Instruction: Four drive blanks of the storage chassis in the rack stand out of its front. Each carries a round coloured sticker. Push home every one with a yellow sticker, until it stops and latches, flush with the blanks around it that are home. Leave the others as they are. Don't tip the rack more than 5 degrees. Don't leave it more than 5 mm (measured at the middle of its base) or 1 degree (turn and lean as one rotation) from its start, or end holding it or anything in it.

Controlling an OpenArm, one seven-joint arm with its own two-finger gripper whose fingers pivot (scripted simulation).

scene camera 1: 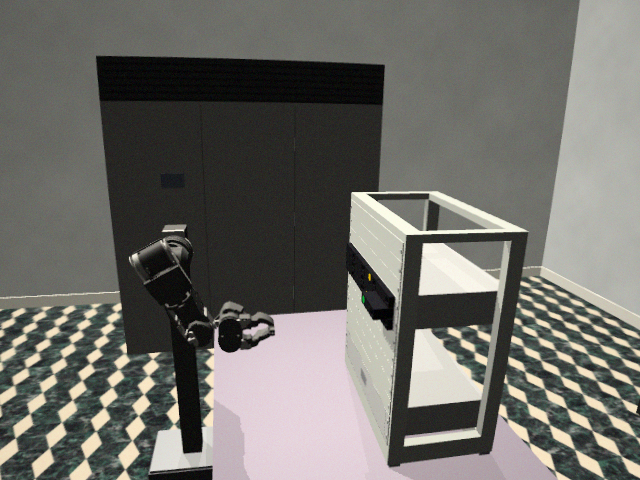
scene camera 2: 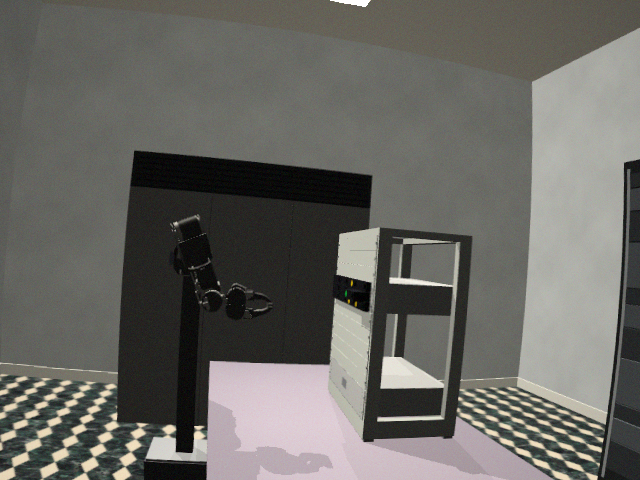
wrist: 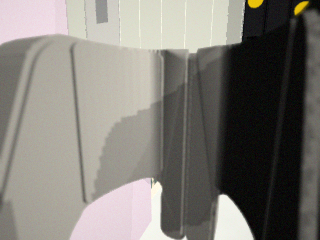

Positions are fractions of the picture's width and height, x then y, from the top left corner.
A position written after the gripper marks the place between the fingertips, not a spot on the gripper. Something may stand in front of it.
The gripper shows in scene camera 1 (0.43, 0.68), in scene camera 2 (0.42, 0.64) and in the wrist view (0.62, 0.60).
